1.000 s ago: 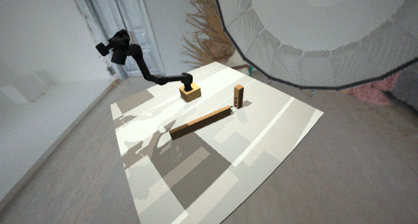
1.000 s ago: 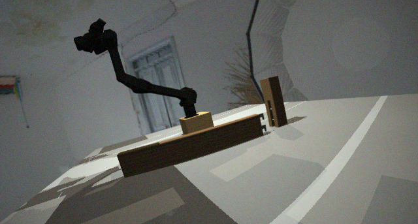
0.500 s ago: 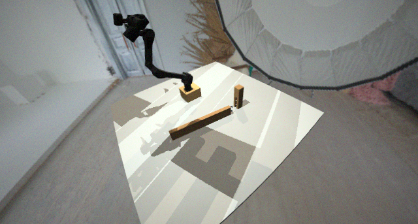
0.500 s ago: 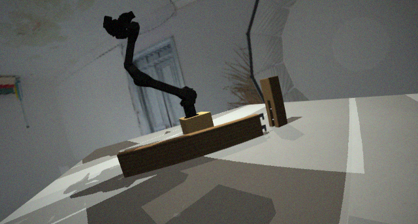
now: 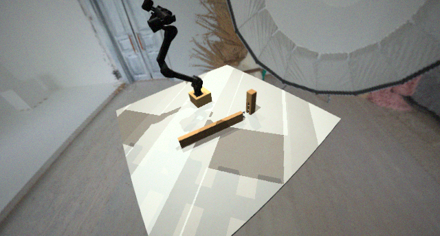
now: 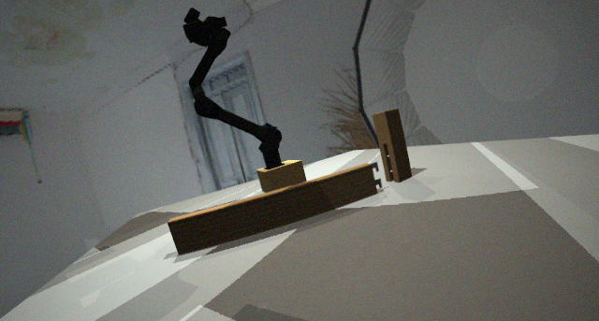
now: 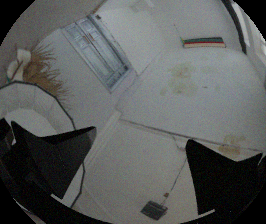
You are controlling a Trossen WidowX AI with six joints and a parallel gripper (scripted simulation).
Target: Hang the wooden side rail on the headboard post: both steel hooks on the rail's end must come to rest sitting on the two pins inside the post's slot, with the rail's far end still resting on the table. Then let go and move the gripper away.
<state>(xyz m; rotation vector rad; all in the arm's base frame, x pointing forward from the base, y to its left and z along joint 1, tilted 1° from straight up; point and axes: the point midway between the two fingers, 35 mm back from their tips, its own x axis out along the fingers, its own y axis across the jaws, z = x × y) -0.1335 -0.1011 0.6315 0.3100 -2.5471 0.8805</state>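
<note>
The headboard post is 65 cm below my gripper tip, 53 cm ahead of it and 33 cm to the left of it.
</note>
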